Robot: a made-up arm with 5 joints.
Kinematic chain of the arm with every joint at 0, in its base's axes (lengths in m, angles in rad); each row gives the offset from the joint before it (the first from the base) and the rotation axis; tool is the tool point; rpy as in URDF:
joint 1: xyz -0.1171 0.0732 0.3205 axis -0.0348 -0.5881 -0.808
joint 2: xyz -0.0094 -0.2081 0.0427 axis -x
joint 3: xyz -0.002 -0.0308 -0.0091 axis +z
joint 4: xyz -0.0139 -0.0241 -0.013 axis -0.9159 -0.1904 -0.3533
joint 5: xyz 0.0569 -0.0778 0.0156 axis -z
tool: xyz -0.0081 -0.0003 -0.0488 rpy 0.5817 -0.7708 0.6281
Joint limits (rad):
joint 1: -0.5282..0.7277
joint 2: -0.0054..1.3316
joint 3: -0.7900..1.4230
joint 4: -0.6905..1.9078
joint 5: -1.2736..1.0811
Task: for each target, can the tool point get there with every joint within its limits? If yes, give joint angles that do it. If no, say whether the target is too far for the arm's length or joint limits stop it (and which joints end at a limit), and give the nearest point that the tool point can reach.
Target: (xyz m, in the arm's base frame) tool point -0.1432 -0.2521 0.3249
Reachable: yes | joints 0.3840 0.1145 0.5116 -0.0592 -0.9178
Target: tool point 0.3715 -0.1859 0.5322
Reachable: no: too far | nearest point 0.1009 -0.1500 0.4191 | short by 0.295 m
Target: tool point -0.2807 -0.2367 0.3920
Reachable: yes | joints 0.4977 0.7387 -0.2913 -0.0249 0.4774
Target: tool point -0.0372 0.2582 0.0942
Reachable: no: joint limits stop it (at a limit: joint 1, joint 2, joint 3, joint 5) | nearest point 0.0066 -0.0851 0.2348 | short by 0.374 m
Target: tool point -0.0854 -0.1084 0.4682
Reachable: yes | joints -0.2814 1.1985 -0.1068 1.6750 0.8097
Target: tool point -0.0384 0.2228 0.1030
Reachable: no: joint limits stop it (at a limit: joint 1, joint 2, joint 3, joint 5) | nearest point 0.0048 -0.0855 0.2344 | short by 0.338 m
